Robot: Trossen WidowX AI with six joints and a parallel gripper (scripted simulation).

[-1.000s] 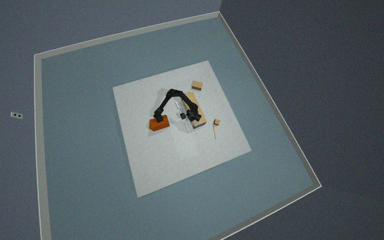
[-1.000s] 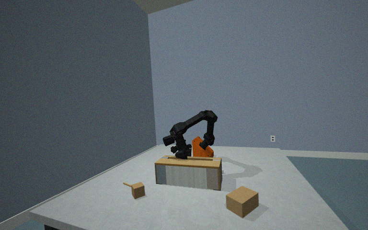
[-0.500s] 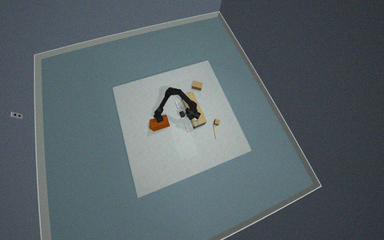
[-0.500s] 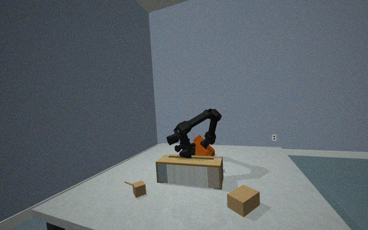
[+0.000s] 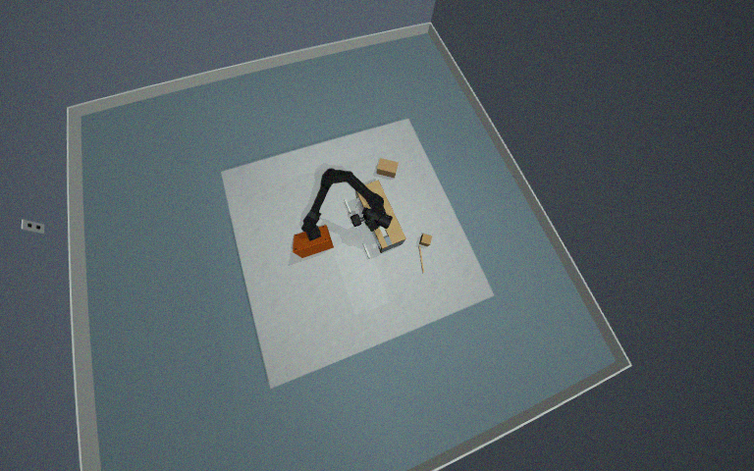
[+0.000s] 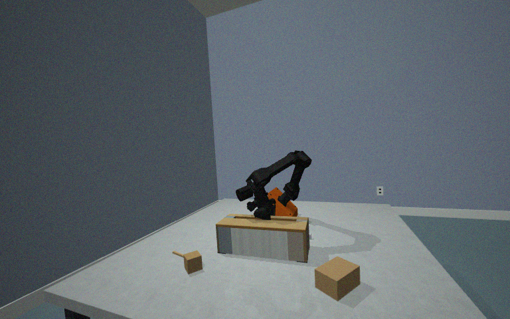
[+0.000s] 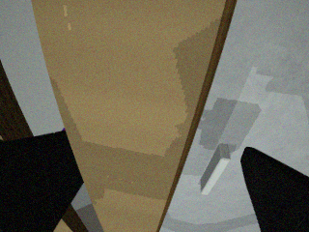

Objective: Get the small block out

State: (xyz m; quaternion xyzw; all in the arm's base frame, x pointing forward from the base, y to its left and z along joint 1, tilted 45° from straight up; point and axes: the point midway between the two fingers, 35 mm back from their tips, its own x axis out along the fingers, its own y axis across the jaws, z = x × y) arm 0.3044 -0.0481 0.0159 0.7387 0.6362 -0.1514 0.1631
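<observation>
The box lies 3 cm ahead of my gripper tip, 2 cm to the right of it and 2 cm below it. The rest, counted from my gripper tip: purple block 6 cm ahead, 2 cm to the left.
</observation>
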